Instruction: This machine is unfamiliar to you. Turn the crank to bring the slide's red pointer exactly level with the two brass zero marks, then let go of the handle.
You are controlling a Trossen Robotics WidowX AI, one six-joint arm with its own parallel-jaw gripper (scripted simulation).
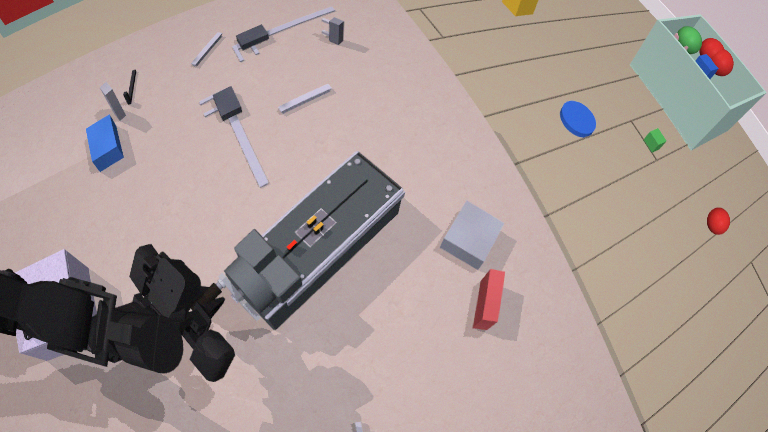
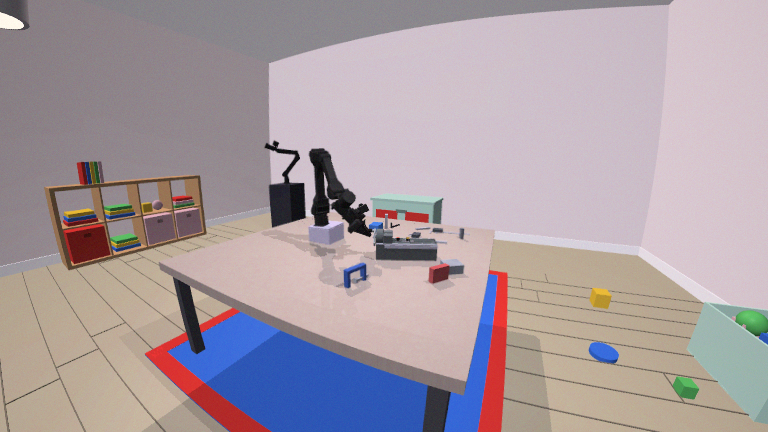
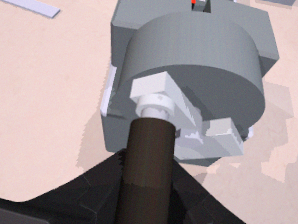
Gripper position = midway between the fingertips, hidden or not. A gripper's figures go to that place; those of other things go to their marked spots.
Scene:
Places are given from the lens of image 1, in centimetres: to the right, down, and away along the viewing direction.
gripper (image 1: 219, 295): -21, 10, 60
dark grey machine (image 1: 332, 223): -7, 1, 67

